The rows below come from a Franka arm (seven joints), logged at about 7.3 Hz.
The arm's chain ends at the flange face. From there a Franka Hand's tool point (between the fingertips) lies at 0.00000 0.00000 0.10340 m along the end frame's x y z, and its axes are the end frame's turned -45 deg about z.
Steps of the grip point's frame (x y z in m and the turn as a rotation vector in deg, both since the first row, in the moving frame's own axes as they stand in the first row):
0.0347, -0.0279, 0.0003, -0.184, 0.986, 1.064
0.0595, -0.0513, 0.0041, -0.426, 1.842, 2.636
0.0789, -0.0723, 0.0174, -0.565, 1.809, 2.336
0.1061, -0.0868, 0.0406, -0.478, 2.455, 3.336
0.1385, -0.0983, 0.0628, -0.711, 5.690, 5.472
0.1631, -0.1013, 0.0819, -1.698, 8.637, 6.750
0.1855, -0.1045, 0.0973, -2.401, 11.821, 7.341
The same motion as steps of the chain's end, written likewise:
0.0033, -0.0433, 0.0003, 0.567, 0.827, 1.064
0.0029, -0.0766, 0.0042, 1.001, 1.604, 2.636
0.0016, -0.1054, 0.0175, 0.880, 1.679, 2.336
0.0098, -0.1340, 0.0407, 1.398, 2.074, 3.336
0.0200, -0.1615, 0.0633, 3.521, 4.526, 5.472
0.0301, -0.1789, 0.0831, 4.907, 7.308, 6.750
0.0385, -0.1943, 0.0996, 6.661, 10.056, 7.341

